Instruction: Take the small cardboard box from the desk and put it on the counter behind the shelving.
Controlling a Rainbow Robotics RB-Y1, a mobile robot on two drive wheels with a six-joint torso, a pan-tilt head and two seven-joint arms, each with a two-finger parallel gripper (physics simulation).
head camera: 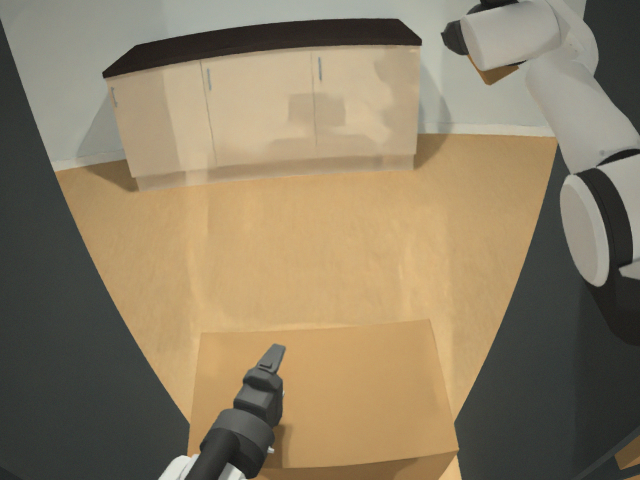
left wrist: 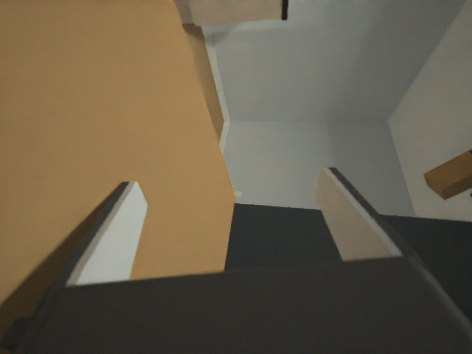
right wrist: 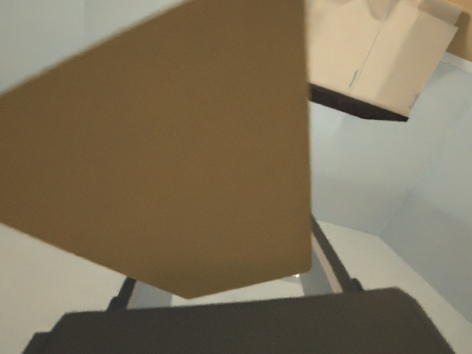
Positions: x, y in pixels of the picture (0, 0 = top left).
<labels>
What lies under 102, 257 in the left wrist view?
My left gripper.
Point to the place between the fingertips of my left gripper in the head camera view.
At 279, 369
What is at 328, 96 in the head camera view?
A counter.
</labels>
